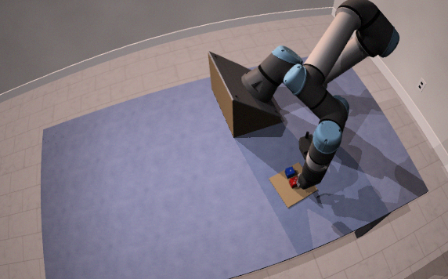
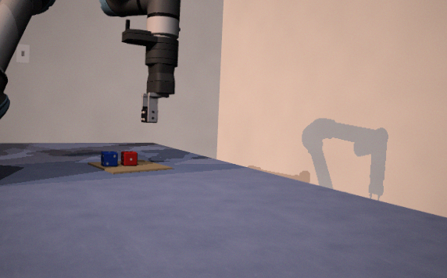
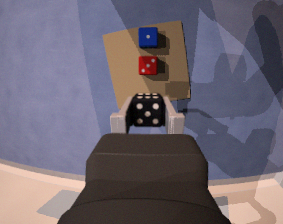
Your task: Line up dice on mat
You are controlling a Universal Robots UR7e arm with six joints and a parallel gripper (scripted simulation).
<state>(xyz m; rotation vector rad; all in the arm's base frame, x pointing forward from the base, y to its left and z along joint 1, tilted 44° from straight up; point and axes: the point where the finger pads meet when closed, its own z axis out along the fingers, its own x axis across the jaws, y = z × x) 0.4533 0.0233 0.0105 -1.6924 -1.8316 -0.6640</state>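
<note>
Now: hand 10 cm above the red die and 5 cm past it. Also, from my hand: blue die 10 cm below, 9 cm behind; tan mat 12 cm below, 4 cm behind; black die right at my hand.
</note>
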